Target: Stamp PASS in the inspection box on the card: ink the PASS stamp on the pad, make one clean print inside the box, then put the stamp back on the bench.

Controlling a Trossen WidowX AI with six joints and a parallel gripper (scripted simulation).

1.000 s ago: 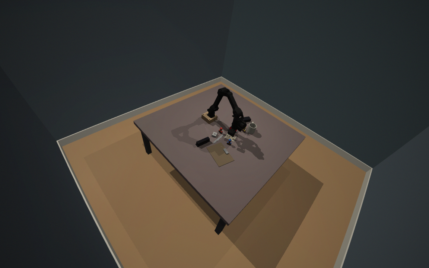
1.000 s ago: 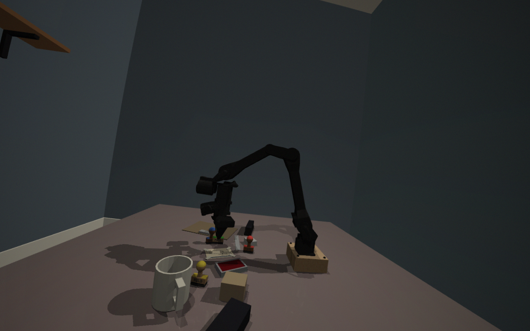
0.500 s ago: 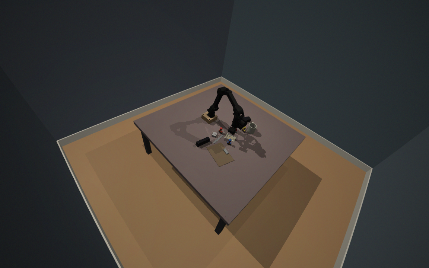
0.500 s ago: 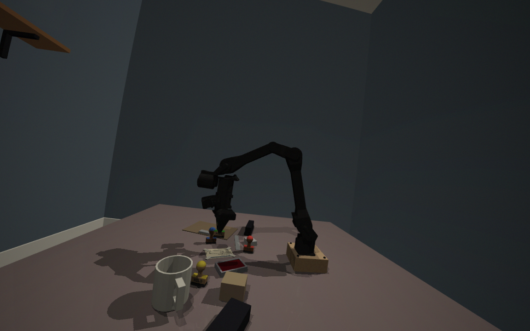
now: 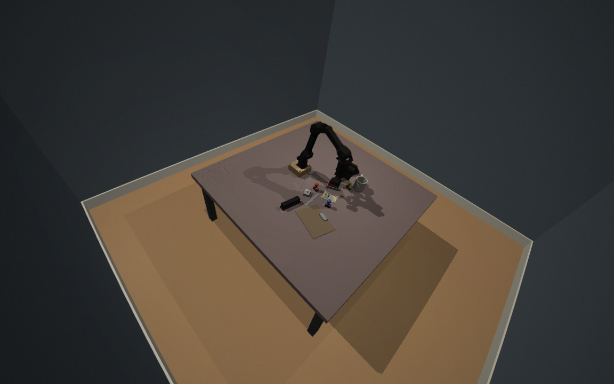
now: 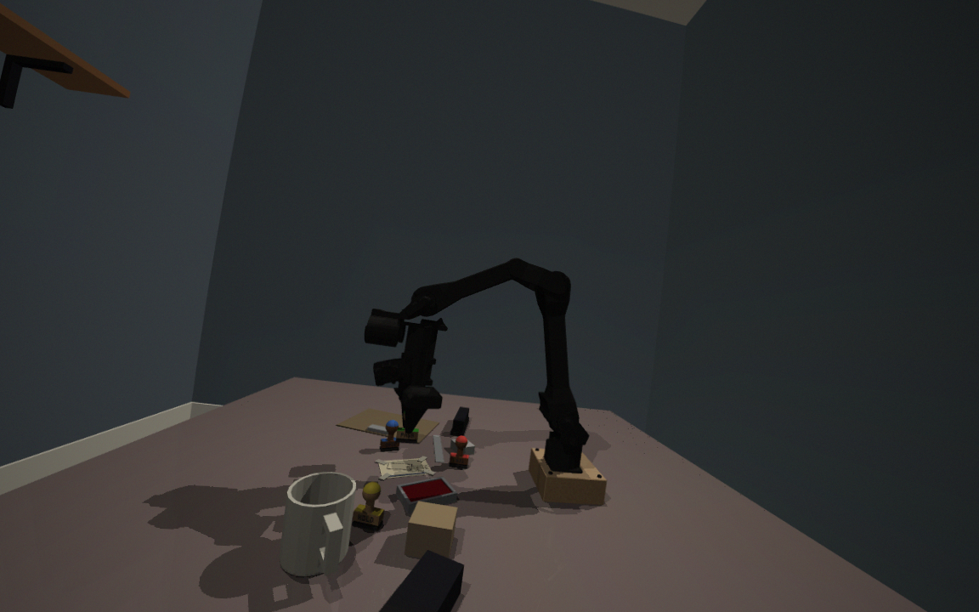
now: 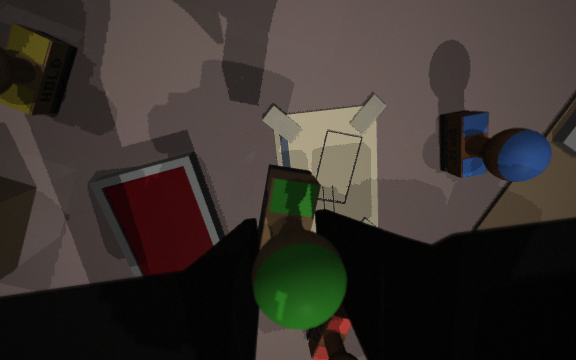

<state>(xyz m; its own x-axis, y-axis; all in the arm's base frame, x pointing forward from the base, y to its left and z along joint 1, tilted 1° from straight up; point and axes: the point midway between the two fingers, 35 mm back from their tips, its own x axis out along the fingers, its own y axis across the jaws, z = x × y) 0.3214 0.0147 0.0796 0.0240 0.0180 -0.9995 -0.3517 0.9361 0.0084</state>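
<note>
Now: the tan box 170 mm to the left of my gripper tip, 70 mm below it and 70 mm behind it. From my gripper tip the other things lie so: cream card: 100 mm below, 40 mm to the right; green-knobbed PASS stamp: right at my gripper tip; dark red ink pad: 90 mm below, 60 mm to the left, 60 mm behind.
</note>
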